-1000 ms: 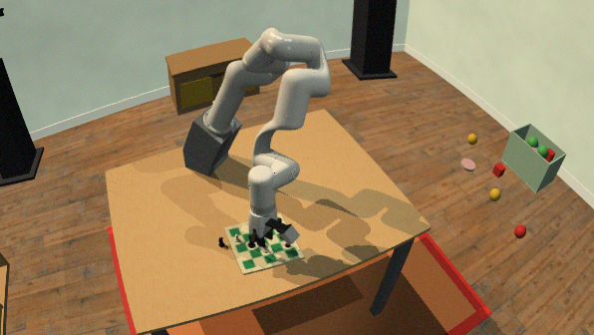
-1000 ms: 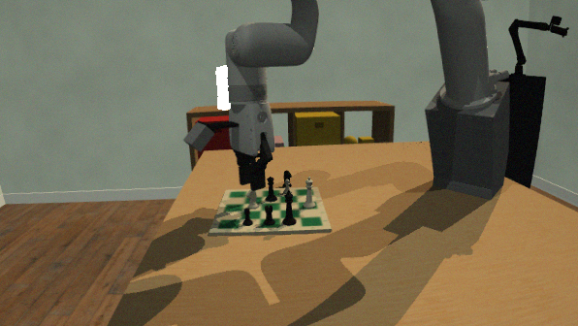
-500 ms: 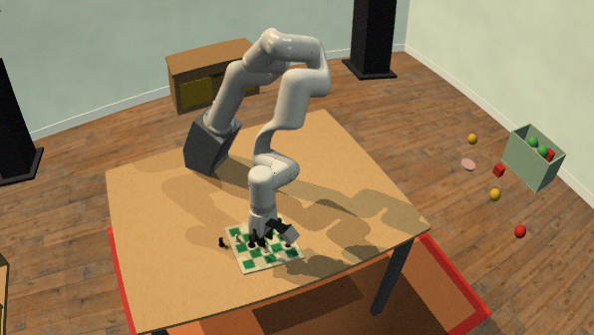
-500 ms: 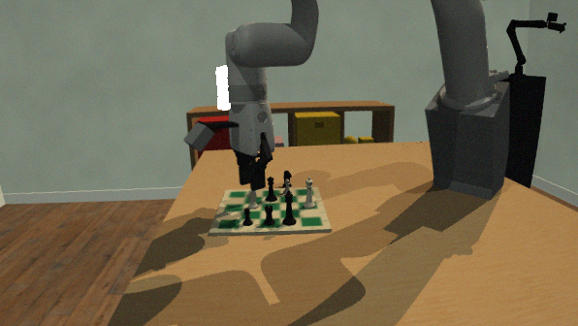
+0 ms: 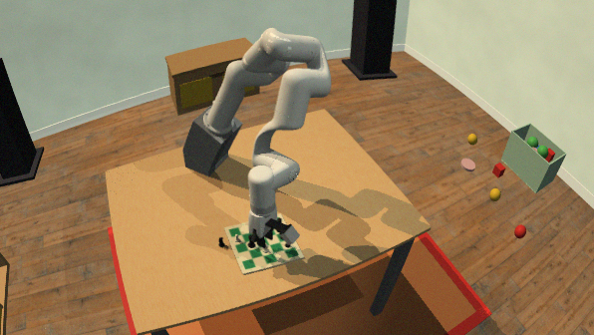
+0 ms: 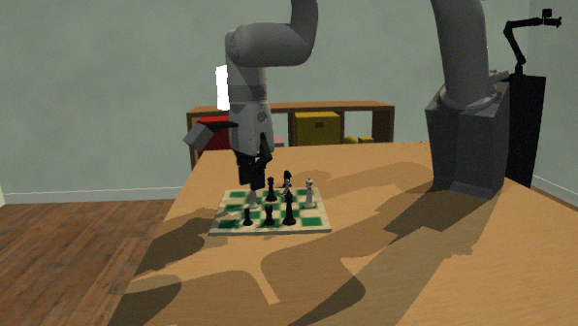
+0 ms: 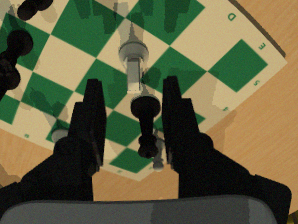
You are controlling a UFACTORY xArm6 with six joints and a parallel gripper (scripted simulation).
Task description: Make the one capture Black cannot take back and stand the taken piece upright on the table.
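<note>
Now: the black piece 40 mm to the right of my hand, 40 mm below it and 30 mm behind it. Round my hand: green-and-cream chessboard 70 mm below, 40 mm behind; then white pawn 80 mm to the right, 70 mm behind, 50 mm below.
</note>
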